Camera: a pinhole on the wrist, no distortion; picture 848 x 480 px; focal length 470.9 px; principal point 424.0 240.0 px. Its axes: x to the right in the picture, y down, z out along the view. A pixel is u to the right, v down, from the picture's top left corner.
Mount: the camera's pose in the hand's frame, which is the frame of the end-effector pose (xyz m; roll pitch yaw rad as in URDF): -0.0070 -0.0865 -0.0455 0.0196 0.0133 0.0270
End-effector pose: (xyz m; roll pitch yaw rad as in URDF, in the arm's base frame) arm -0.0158 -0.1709 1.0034 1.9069 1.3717 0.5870
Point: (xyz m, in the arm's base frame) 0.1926 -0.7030 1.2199
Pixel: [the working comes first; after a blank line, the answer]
In the camera's frame: -0.2317 0.2167 0.5906

239.3 412.8
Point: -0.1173 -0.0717 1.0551
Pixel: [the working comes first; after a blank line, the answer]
In the camera's frame: -0.0478 0.0228 -0.0805

behind the camera
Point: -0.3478 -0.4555 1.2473
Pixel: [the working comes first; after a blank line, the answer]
In the camera's frame: -0.3275 -0.2392 0.2204

outside the picture
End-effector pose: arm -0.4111 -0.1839 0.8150 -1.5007 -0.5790 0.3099
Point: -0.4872 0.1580 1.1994
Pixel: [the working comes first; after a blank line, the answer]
In the camera's frame: 0.2331 -0.1910 0.4217

684.3 26.8
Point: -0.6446 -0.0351 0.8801
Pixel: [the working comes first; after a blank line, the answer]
In the camera's frame: -0.1104 -0.0414 0.2679

230.0 167.2
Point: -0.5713 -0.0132 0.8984
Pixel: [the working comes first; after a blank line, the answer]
In the camera's frame: -0.0356 -0.0171 0.2651

360.7 209.6
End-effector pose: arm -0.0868 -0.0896 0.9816 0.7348 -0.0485 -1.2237
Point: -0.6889 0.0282 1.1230
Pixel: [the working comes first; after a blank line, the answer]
In the camera's frame: -0.3134 -0.1807 0.5139

136.8 74.4
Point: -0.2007 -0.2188 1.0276
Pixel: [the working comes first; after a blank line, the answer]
In the camera's frame: 0.0895 0.0036 0.1791

659.5 249.4
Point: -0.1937 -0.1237 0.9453
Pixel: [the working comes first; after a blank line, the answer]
In the camera's frame: -0.0009 -0.0190 0.0943

419.7 145.0
